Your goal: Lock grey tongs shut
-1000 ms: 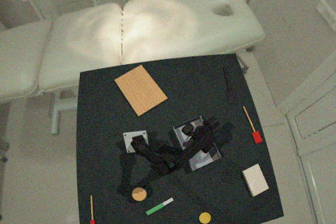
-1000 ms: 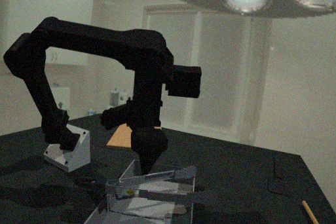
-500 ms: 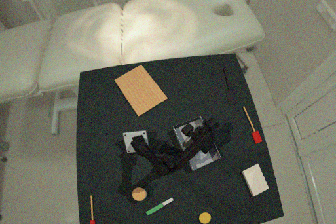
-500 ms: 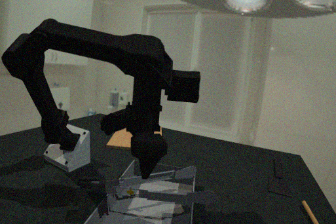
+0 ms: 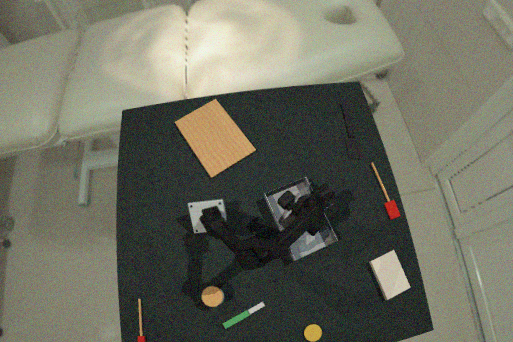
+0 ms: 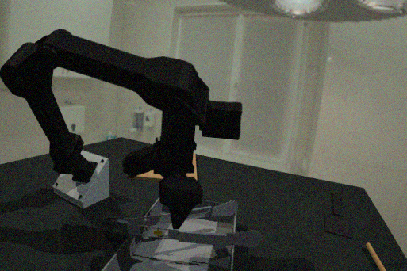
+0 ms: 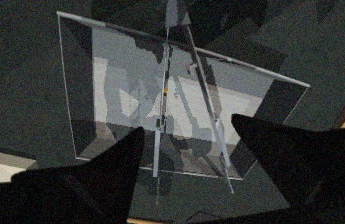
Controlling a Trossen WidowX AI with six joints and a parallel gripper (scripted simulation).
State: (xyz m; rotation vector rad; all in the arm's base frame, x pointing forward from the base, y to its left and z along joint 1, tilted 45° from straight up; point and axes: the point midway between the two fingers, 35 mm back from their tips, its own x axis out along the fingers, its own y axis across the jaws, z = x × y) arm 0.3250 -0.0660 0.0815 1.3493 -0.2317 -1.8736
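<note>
Right now my gripper tip is 7 cm above the roasting tin, 2 cm short of it and 1 cm to the right of it. Also, from my gripper tip: white block 33 cm to the right, 33 cm ahead, 8 cm below; then red-headed spatula 45 cm ahead, 9 cm below, 1 cm to the left; then yellow disc 45 cm to the right, 8 cm below, 5 cm behind.
</note>
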